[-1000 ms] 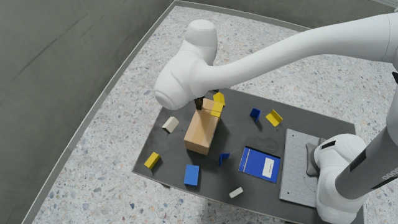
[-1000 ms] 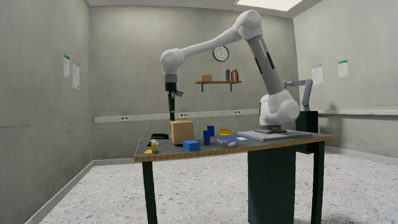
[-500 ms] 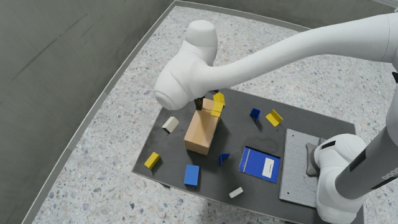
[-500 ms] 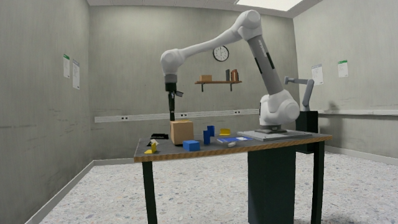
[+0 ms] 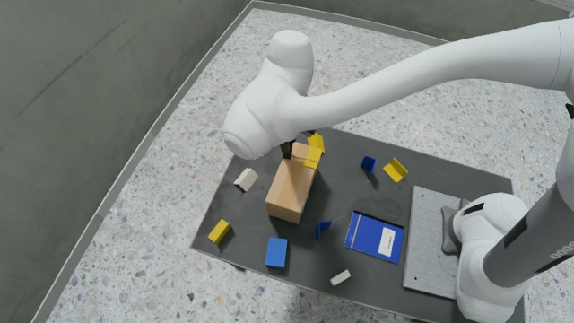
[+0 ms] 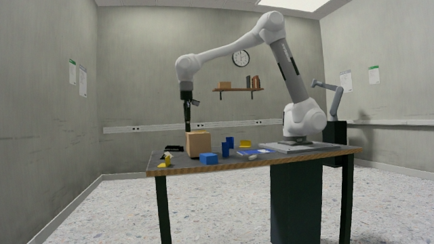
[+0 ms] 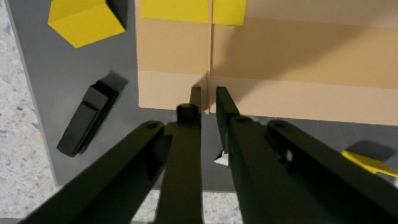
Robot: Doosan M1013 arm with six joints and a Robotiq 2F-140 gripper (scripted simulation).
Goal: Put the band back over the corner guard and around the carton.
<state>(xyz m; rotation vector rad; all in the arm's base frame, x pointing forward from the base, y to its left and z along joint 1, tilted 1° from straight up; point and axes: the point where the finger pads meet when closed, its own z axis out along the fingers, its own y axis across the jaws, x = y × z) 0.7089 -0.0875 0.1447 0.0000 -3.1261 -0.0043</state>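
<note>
My hand is 100 mm above the brown carton, 60 mm to the right of it and 40 mm past it. Also, from my hand: blue block 310 mm to the left, 150 mm below, 40 mm behind; then white block 340 mm to the left, 270 mm behind, 160 mm below.
</note>
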